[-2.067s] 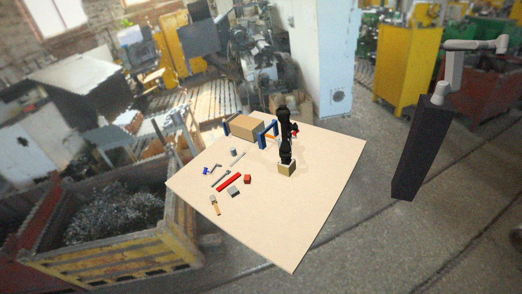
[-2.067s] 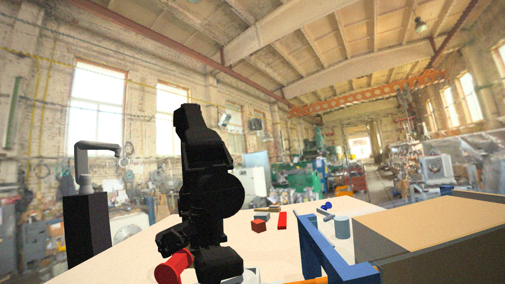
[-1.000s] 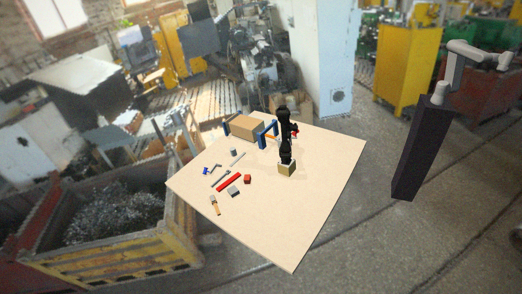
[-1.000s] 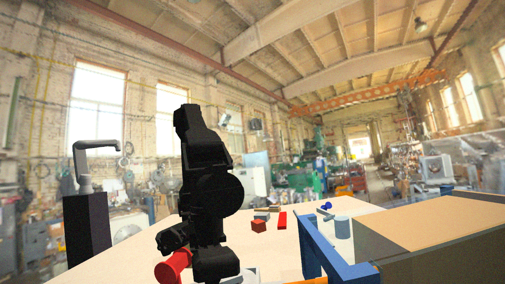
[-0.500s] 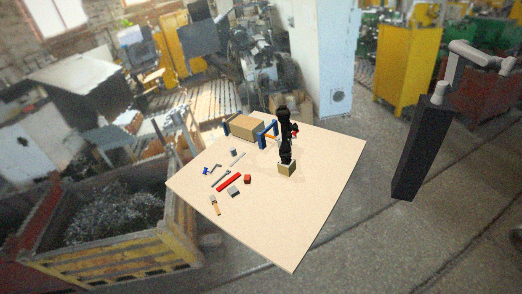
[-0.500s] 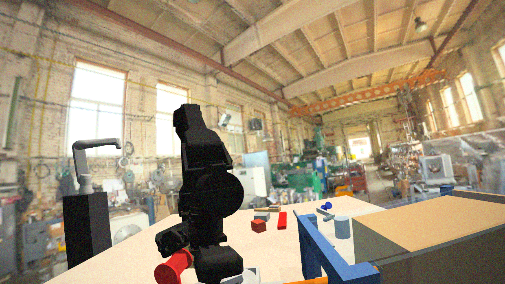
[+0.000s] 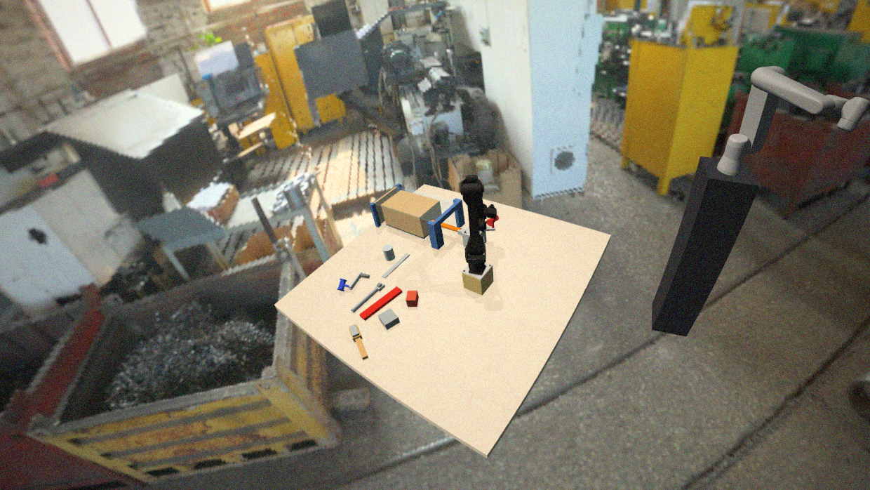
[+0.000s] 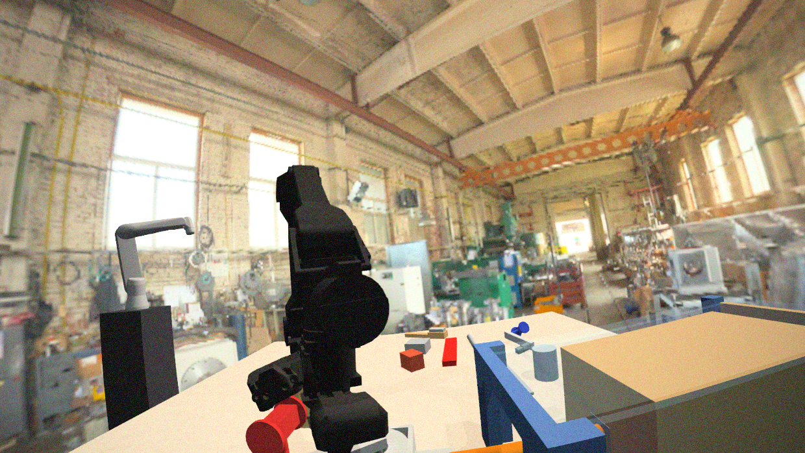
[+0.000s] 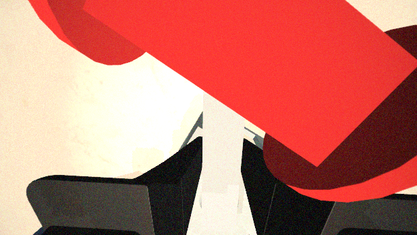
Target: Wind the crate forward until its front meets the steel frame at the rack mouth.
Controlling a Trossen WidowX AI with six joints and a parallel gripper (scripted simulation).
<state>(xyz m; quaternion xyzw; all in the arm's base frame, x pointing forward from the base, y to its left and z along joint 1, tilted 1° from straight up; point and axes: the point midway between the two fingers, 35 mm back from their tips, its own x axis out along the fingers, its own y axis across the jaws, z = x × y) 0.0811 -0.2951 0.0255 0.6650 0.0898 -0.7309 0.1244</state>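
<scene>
Right now the red-knobbed winch handle is 10 mm behind my gripper tip and 20 mm above it. The rest, counted from my gripper tip: red knob 50 mm behind, 20 mm to the right, 50 mm above; then blue steel frame 200 mm ahead, 20 mm to the right, 20 mm above; then grey winch 30 mm ahead, 10 mm to the left, 60 mm below.
</scene>
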